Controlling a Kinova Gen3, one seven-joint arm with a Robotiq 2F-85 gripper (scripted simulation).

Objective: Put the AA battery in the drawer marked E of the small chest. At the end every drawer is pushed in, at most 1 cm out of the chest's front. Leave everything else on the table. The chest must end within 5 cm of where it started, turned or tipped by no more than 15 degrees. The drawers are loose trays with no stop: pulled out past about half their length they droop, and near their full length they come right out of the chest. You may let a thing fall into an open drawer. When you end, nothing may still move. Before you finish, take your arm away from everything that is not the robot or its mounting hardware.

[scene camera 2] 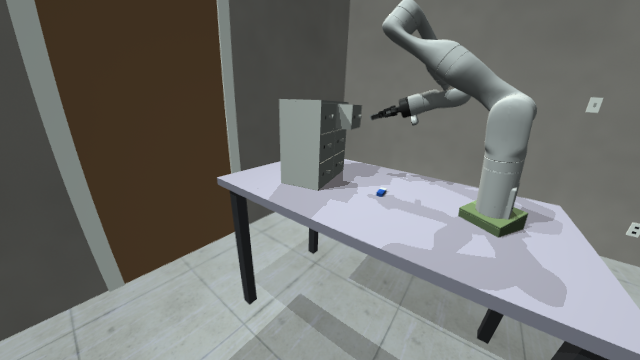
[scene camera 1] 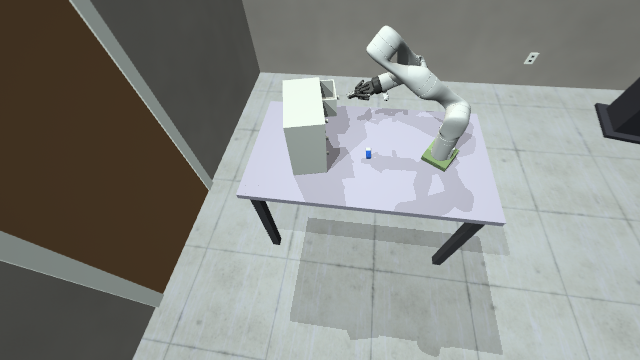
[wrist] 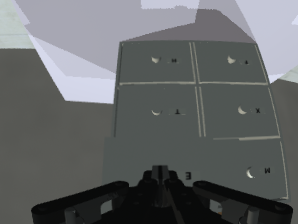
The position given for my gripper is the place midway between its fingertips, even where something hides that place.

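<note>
Small chest (scene camera 2: 300, 120), (scene camera 1: 303, 117). Drawer (wrist: 125, 159). My gripper (wrist: 159, 175).
</note>
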